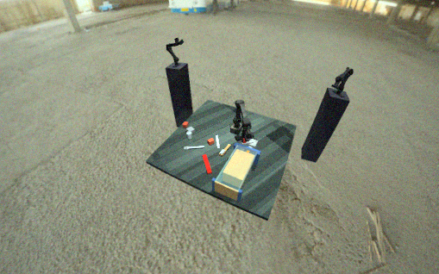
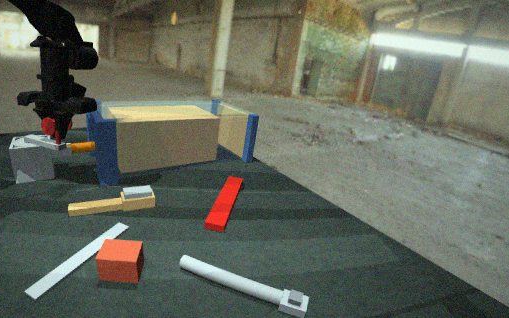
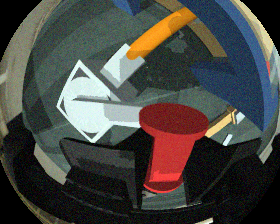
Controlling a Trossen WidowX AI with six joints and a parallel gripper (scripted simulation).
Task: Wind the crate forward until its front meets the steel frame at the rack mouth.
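Right now my gripper tip is 3 cm to the right of the winch handle, 2 cm past it and 1 cm above it. Also, from my gripper tip: wooden-handled tool (17 cm to the right, 10 cm below, 8 cm ahead); winch (8 cm below, 7 cm to the left, 7 cm behind); red knob (2 cm above).
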